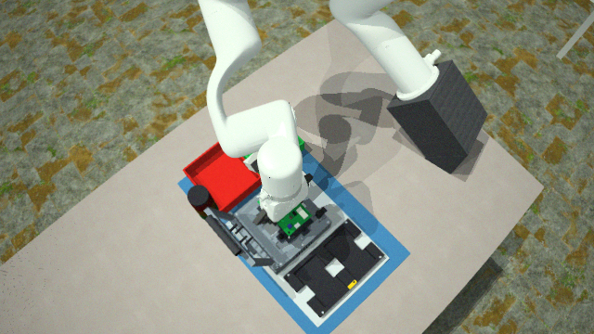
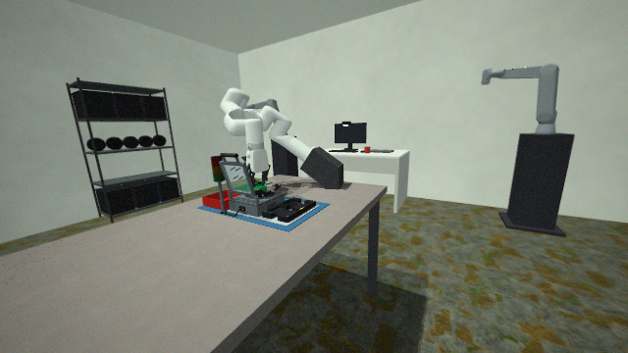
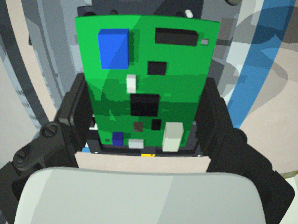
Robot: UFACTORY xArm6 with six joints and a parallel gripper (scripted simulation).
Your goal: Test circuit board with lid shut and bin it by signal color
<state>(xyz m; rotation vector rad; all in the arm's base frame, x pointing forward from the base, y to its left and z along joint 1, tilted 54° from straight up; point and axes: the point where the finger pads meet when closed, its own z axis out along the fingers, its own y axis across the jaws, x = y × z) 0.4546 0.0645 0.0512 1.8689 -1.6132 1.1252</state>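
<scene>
The black latch hook is 60 mm behind my hand, 60 mm to the left of it and 30 mm below it. The rest, counted from my hand: green circuit board right at my hand; then red bin 50 mm ahead, 200 mm to the right, 110 mm below; then tester lid 120 mm ahead, 60 mm above.
</scene>
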